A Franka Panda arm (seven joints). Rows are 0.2 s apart.
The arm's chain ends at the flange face. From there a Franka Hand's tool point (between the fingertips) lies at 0.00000 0.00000 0.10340 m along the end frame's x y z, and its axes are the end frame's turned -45 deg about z.
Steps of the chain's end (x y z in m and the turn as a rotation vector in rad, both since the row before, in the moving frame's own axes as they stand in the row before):
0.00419, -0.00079, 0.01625, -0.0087, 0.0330, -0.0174
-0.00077, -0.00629, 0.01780, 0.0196, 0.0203, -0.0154
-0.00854, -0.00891, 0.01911, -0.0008, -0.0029, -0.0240
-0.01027, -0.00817, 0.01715, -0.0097, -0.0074, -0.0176
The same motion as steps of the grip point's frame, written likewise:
0.00532, 0.00544, 0.01619, -0.0295, 0.0172, -0.0174
0.00682, -0.00496, 0.01776, -0.0005, 0.0282, -0.0154
-0.00001, -0.01249, 0.01911, 0.0015, -0.0026, -0.0240
-0.00273, -0.01286, 0.01714, -0.0016, -0.0121, -0.0176

